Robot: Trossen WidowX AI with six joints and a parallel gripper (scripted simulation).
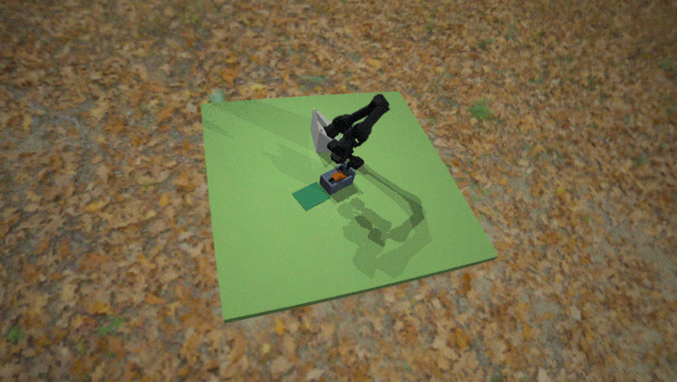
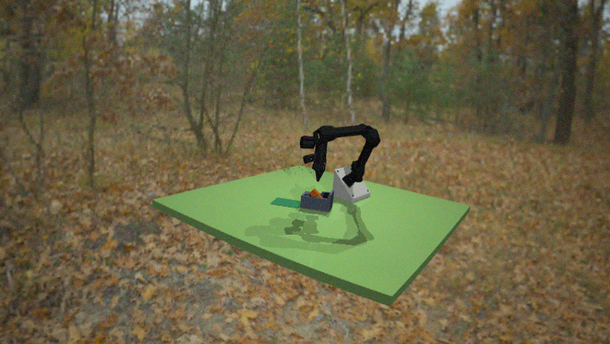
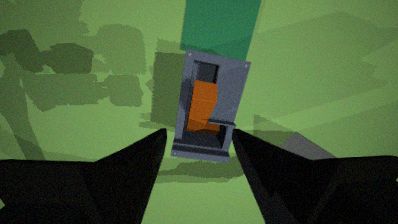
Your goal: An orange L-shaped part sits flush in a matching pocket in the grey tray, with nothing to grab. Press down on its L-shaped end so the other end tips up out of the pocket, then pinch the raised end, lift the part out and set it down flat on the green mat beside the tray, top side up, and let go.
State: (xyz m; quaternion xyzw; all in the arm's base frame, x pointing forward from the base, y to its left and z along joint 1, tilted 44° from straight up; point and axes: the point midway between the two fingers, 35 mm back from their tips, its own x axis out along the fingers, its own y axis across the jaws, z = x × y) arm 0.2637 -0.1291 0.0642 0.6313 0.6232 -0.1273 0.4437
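My gripper tip is 110 mm above the orange L-shaped part, 30 mm past it and 20 mm to the right of it. Also, from my gripper tip: small dark green mat: 160 mm below, 150 mm to the right, 20 mm ahead.
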